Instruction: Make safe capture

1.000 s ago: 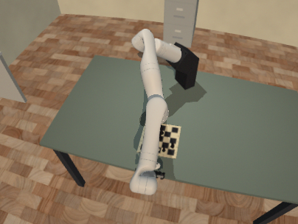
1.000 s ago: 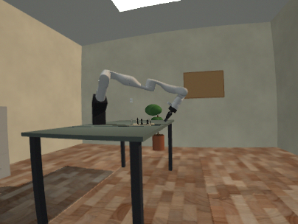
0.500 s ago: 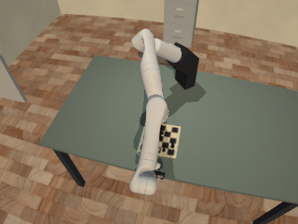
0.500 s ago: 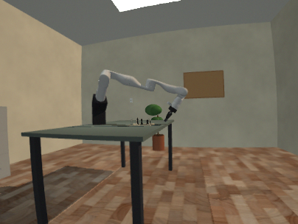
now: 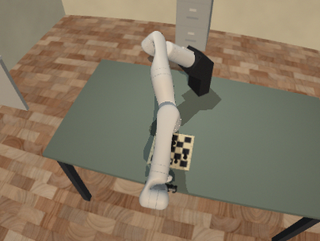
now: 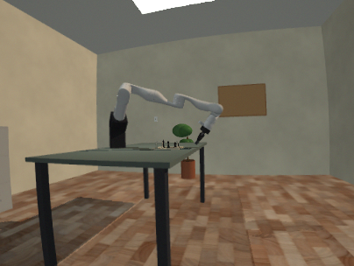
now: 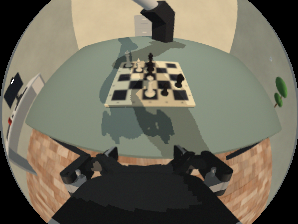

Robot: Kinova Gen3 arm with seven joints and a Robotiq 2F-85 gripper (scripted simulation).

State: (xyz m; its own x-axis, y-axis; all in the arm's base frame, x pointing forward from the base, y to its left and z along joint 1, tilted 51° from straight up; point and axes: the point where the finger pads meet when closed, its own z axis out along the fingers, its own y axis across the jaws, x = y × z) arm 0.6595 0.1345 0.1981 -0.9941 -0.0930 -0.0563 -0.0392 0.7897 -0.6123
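Now: hand 15 cm past the black piece, 4 cm to the right of it and 2 cm above it. The rest, counted from my hand: white chess piece 30 cm behind, 7 cm to the right; then chessboard 23 cm behind, 3 cm below; then white piece 15 cm behind.
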